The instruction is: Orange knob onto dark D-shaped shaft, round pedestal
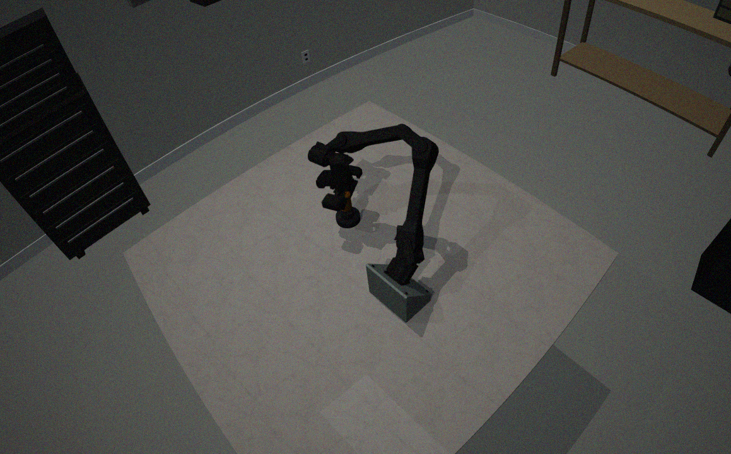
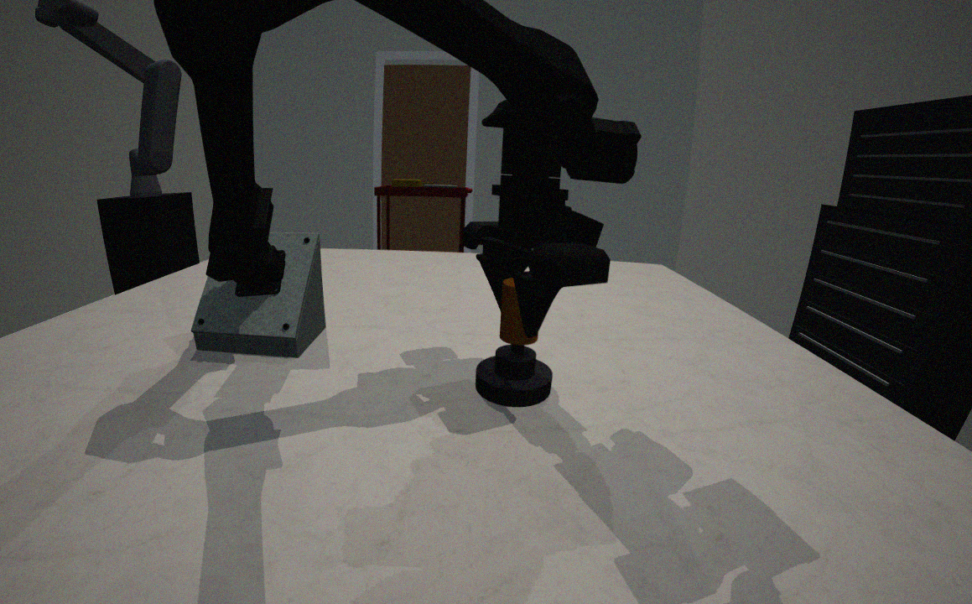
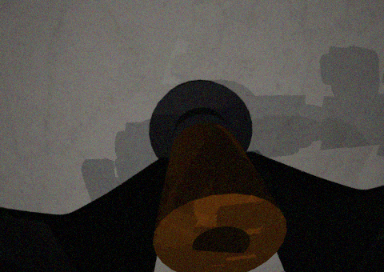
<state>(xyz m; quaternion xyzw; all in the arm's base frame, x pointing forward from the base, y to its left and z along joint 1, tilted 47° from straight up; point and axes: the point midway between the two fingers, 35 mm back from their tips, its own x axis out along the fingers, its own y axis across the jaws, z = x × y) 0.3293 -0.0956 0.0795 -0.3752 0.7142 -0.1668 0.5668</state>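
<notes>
Right now my gripper tip is 20 mm below the orange knob. Also, from my gripper tip: dark round pedestal 40 mm below.
</notes>
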